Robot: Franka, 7 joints.
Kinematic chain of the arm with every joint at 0, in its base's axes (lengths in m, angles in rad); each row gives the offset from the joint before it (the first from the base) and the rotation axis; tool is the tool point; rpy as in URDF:
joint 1: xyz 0 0 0.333 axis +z
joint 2: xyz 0 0 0 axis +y
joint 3: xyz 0 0 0.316 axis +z
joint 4: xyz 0.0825 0 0 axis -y
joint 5: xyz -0.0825 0 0.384 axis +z
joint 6: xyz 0 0 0 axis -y
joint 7: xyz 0.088 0 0 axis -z
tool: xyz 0 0 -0.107 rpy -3.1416 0 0
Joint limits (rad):
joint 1: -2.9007..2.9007
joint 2: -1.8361..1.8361
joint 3: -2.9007..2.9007
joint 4: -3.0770..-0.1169
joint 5: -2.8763..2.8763
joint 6: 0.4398..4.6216
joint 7: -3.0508..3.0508
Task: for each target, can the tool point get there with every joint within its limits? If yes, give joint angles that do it. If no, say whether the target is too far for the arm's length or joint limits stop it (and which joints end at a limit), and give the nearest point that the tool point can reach.
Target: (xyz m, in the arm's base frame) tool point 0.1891 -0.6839 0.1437
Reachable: yes | joints -1.1471 1.3558 0.0867 -0.8185 1.6251 3.9026 -1.5720
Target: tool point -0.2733 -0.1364 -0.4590
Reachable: no: joint limits stop it (at a limit: joint 2) | nearest point -0.2702 -0.1349 -0.3604 | short by 0.099 m
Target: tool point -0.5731 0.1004 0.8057
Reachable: yes | joints 2.2345 -0.0119 0.6873 -1.4180 -1.9491 2.6363 1.9693
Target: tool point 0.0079 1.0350 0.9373
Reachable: no: too far | nearest point 0.0057 0.7408 0.7656 | short by 0.341 m
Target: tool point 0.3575 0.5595 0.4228
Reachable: yes | joints 1.9001 0.4875 -1.0293 -1.8659 -0.3078 2.6860 -1.8605
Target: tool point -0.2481 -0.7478 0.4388
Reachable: yes | joints -1.7081 1.2773 -1.1076 -0.6806 -0.3479 3.7770 -1.6010
